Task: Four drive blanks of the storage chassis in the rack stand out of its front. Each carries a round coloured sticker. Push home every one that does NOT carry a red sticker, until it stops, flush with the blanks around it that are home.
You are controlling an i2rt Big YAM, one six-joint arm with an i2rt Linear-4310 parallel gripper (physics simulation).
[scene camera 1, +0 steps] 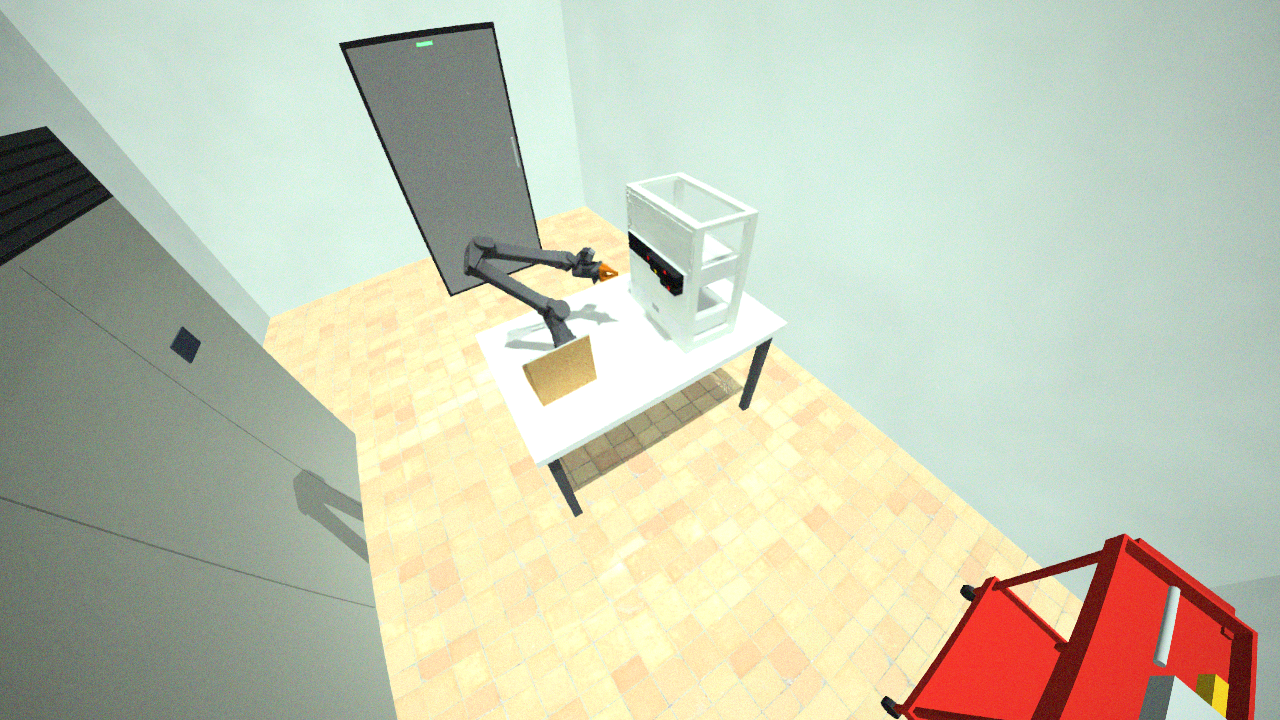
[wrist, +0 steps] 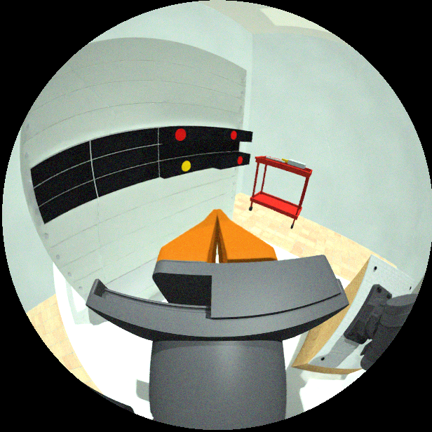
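Where they show: gripper, fingertip midpoint: (scene camera 1: 617, 273); arm's base, origin of the base link: (scene camera 1: 566, 343).
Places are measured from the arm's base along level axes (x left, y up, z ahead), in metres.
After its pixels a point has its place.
Note:
The black storage chassis (scene camera 1: 656, 262) @(x 0.015, y 0.218, z 0.434 m) (wrist: 122, 155) runs across the front of the white rack (scene camera 1: 694, 308) @(x -0.157, y 0.068, z 0.508 m) (wrist: 150, 90). In the wrist view its right part holds four proud blanks: an upper one with a red sticker (wrist: 180, 134), a lower one with a yellow sticker (wrist: 186, 166), and two at the far right end with red stickers (wrist: 233, 135) (wrist: 240, 160). The yellow one stands out of the front; how far is hard to tell. My gripper (scene camera 1: 615, 274) @(x 0.125, y 0.146, z 0.312 m) (wrist: 216, 215) is shut and empty. It is apart from the rack front, its tips showing below the chassis in the wrist view.
The rack stands on the white table (scene camera 1: 626, 385) @(x -0.177, y -0.185, z 0.167 m) (wrist: 100, 360). A tan box-like block (scene camera 1: 562, 371) @(x -0.090, y -0.043, z -0.060 m) (wrist: 332, 310) is at the arm's base. A red cart (scene camera 1: 1127, 617) (wrist: 275, 205) stands beyond the table. A grey door (scene camera 1: 438, 143) is behind the arm.

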